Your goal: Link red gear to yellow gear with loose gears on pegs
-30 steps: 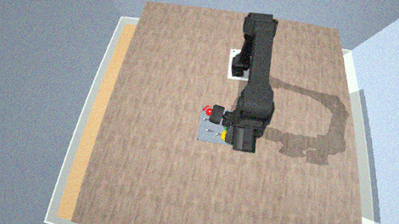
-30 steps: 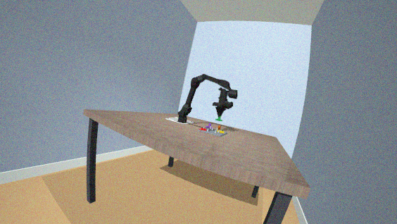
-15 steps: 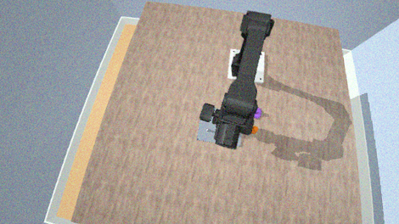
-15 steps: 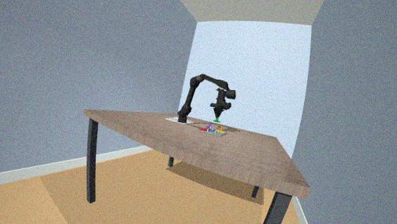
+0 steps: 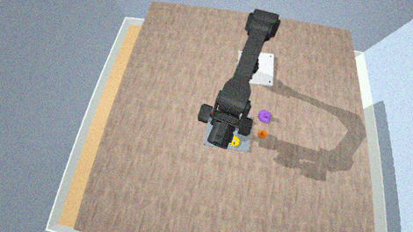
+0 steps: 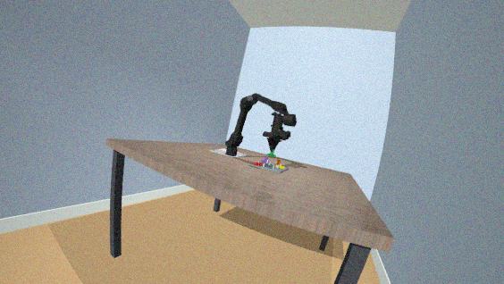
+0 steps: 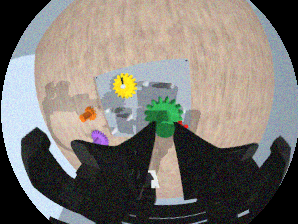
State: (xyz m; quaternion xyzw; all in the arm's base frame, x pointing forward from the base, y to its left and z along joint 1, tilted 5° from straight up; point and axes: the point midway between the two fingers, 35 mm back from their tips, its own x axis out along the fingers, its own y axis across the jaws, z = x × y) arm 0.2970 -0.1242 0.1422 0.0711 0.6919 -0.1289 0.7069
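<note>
My gripper tip is now 80 mm above the red gear, 60 mm past it and 20 mm to the left of it. Also, from my gripper tip: green gear 10 mm below; then yellow gear 80 mm below, 60 mm to the left, 60 mm ahead; then orange gear 200 mm to the left, 80 mm below, 20 mm ahead.
</note>
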